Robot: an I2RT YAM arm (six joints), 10 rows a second.
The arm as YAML. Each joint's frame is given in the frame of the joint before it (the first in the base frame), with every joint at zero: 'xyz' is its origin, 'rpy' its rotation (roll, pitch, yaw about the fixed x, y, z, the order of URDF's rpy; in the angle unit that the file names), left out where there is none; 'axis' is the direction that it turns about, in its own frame. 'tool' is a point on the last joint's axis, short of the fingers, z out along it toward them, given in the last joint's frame.
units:
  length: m
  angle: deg
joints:
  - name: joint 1
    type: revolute
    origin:
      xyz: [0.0, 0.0, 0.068]
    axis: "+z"
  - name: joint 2
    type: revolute
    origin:
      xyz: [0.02, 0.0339, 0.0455]
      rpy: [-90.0, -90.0, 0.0]
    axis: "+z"
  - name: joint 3
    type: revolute
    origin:
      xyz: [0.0, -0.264, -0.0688]
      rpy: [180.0, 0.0, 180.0]
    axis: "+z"
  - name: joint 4
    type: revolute
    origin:
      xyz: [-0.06, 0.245, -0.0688]
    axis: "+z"
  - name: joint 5
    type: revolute
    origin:
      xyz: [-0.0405, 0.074, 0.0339]
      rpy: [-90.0, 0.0, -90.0]
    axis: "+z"
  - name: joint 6
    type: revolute
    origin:
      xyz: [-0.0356, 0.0, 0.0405]
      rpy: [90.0, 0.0, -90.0]
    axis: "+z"
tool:
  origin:
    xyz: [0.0, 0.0, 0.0]
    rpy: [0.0, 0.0, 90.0]
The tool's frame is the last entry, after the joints.
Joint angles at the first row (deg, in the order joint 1, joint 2, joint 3, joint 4, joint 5, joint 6):
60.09, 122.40, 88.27, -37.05, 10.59, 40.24
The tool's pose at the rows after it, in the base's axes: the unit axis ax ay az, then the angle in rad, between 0 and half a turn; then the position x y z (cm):
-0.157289 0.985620 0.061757 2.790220 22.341 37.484 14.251
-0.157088 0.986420 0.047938 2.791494 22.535 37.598 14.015
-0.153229 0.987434 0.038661 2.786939 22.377 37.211 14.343
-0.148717 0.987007 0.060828 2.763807 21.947 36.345 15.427
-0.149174 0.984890 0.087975 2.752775 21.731 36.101 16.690
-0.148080 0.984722 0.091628 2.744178 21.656 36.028 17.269
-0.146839 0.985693 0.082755 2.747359 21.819 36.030 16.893
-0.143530 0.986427 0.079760 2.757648 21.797 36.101 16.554
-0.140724 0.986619 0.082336 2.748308 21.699 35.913 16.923
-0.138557 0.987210 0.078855 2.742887 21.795 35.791 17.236
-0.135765 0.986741 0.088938 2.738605 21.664 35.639 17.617
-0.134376 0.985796 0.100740 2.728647 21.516 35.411 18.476
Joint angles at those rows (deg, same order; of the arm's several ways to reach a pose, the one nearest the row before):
60.10, 123.46, 89.32, -37.51, 11.07, 40.17
60.03, 124.49, 90.56, -38.96, 11.99, 40.12
60.03, 123.61, 90.00, -39.95, 12.92, 40.51
59.90, 119.85, 86.27, -37.21, 12.37, 40.66
59.87, 117.35, 85.08, -35.73, 10.89, 40.52
59.92, 116.55, 85.15, -35.98, 11.05, 40.60
59.77, 117.27, 85.47, -36.45, 11.51, 40.60
59.83, 117.83, 85.63, -36.74, 11.37, 41.15
59.84, 116.96, 85.10, -36.54, 11.66, 41.38
59.68, 116.67, 85.42, -37.24, 12.13, 41.39
59.69, 115.68, 84.69, -36.50, 11.66, 41.70
59.68, 114.12, 84.21, -36.19, 11.29, 41.76

